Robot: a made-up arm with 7 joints.
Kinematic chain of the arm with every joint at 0, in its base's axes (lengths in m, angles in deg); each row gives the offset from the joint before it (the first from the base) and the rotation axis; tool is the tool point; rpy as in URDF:
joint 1: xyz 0 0 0.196 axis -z
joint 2: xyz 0 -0.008 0.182 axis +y
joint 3: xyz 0 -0.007 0.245 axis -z
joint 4: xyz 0 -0.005 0.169 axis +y
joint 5: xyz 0 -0.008 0.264 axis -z
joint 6: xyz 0 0 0.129 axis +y
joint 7: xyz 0 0 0.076 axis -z
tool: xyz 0 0 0 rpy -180 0 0
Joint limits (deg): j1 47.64..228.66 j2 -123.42..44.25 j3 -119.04..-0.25 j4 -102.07..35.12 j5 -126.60..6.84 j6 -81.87..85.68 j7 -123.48..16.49
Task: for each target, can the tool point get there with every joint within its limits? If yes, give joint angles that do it. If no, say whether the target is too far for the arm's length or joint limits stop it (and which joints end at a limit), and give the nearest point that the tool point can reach.
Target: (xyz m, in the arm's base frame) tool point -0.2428 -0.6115 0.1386
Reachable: no: joint limits stop it (at a limit: joint 2, joint 3, joint 4) | nearest point -0.1988 -0.5008 0.4081 | short by 0.295 m
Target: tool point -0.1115 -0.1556 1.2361
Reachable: yes | joints 123.87 12.99 -47.29 0.53 -94.65 18.41 -89.68
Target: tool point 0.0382 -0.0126 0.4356
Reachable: no: joint limits stop it (at a limit: joint 3, joint 4, joint 6) | nearest point 0.2491 -0.0822 0.7537 | short by 0.388 m
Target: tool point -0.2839 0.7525 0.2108
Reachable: yes | joints 79.66 -86.91 -17.17 -27.82 -50.84 -55.58 -28.29
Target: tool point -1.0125 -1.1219 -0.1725
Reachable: no: too far | nearest point -0.4164 -0.4614 0.4905 | short by 1.110 m
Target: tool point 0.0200 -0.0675 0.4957
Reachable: no: joint limits stop it (at a limit: joint 1, joint 3, joint 4, joint 5, joint 6) | nearest point 0.1598 -0.1503 0.7803 | short by 0.328 m
